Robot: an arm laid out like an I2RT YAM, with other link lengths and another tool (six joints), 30 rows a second.
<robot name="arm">
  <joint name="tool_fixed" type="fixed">
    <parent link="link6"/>
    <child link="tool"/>
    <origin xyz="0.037 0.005 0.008" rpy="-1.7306 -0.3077 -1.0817"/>
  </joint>
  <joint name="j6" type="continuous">
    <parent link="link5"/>
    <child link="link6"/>
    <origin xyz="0.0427 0 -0.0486"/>
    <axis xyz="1 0 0"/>
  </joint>
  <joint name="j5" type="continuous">
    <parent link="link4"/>
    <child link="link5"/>
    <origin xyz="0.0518 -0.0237 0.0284"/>
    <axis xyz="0 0 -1"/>
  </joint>
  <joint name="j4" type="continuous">
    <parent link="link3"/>
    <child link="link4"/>
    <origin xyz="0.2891 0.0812 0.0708"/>
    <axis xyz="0 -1 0"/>
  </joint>
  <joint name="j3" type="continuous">
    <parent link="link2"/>
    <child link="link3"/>
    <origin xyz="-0.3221 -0.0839 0"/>
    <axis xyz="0 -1 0"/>
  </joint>
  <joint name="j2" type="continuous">
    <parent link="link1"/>
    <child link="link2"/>
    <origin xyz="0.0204 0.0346 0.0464"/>
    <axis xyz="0 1 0"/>
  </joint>
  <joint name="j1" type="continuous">
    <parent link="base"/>
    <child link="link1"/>
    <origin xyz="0 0 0.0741"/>
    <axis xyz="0 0 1"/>
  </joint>
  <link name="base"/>
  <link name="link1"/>
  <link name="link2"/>
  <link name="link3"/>
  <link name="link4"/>
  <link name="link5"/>
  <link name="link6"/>
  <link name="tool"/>
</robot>
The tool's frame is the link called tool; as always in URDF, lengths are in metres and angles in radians. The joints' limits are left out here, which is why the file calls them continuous.
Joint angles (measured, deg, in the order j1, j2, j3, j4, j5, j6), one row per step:
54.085 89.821 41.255 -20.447 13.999 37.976
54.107 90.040 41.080 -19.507 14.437 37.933
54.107 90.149 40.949 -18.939 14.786 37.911
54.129 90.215 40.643 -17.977 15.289 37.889
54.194 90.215 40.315 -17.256 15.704 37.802
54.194 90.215 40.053 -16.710 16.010 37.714
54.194 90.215 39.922 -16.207 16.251 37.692
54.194 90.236 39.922 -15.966 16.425 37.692
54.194 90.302 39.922 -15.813 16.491 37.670
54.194 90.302 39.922 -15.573 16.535 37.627
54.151 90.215 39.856 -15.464 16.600 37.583
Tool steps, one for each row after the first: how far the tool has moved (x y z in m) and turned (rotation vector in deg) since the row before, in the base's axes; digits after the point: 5 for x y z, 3 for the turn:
0.00107 0.00069 -0.00118 0.185 -0.657 -0.098
0.00070 0.00018 -0.00069 0.066 -0.458 -0.109
0.00071 0.00004 -0.00100 0.196 -0.726 -0.148
0.00004 -0.00028 -0.00096 0.057 -0.553 -0.017
0.00018 -0.00043 -0.00079 0.027 -0.407 -0.042
0.00046 0.00010 -0.00019 0.162 -0.400 -0.076
0.00048 0.00026 0.00014 0.085 -0.258 -0.070
0.00027 0.00023 -0.00019 0.025 -0.103 -0.007
0.00034 0.00038 0.00019 0.151 -0.179 0.020
0.00015 -0.00032 0.00021 0.050 -0.131 -0.031

